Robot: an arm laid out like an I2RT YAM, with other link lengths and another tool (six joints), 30 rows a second.
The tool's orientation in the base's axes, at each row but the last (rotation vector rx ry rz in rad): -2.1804 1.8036 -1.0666; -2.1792 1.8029 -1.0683; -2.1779 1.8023 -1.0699; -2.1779 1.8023 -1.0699; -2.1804 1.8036 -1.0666; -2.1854 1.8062 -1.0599; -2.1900 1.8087 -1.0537; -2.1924 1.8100 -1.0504
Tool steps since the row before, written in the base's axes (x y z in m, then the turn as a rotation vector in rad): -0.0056 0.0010 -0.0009 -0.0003 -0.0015 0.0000; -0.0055 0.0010 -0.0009 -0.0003 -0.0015 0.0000; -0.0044 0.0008 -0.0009 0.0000 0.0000 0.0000; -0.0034 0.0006 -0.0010 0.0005 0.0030 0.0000; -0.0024 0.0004 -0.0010 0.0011 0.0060 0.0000; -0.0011 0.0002 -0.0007 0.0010 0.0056 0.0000; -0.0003 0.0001 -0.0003 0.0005 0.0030 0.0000; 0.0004 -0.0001 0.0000 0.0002 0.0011 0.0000
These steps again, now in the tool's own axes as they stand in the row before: -0.0015 0.0047 -0.0029 0.0013 0.0007 0.0003; -0.0015 0.0047 -0.0028 0.0013 0.0007 0.0003; -0.0013 0.0038 -0.0021 0.0000 0.0000 0.0000; -0.0011 0.0031 -0.0014 -0.0027 -0.0013 -0.0007; -0.0009 0.0023 -0.0008 -0.0053 -0.0026 -0.0014; -0.0005 0.0012 -0.0002 -0.0050 -0.0024 -0.0013; -0.0002 0.0004 0.0000 -0.0027 -0.0013 -0.0007; 0.0001 -0.0003 0.0003 -0.0010 -0.0005 -0.0003
